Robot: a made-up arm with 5 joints.
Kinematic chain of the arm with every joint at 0, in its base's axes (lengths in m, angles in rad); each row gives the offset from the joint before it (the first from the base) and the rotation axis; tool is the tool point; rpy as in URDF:
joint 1: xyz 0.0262 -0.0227 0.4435 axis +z
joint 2: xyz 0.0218 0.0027 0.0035 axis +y
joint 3: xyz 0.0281 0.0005 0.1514 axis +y
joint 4: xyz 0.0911 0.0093 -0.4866 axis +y
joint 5: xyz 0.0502 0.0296 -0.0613 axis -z
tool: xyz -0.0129 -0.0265 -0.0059 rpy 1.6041 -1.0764 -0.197
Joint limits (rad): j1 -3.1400..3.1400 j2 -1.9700..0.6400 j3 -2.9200..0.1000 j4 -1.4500..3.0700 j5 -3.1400..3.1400
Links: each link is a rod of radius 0.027 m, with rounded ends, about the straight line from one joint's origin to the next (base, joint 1, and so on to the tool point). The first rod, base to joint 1, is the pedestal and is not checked.
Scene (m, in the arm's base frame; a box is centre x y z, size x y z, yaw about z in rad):
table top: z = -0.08
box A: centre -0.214 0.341 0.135 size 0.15 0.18 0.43 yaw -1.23
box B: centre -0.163 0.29 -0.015 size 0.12 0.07 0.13 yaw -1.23
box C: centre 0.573 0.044 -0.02 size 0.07 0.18 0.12 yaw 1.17
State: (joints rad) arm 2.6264 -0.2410 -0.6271 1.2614 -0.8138
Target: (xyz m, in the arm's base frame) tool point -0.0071 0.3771 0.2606
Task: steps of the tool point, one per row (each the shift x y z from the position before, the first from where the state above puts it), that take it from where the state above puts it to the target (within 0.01 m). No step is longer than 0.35 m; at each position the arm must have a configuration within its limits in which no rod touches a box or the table.
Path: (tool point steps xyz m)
1: 0.0331 0.1261 0.1811
2: 0.1091 0.0618 0.1879
3: 0.1369 -0.0343 0.1681
4: 0.0369 0.0993 -0.2815
5: 0.0698 -0.0737 -0.2655

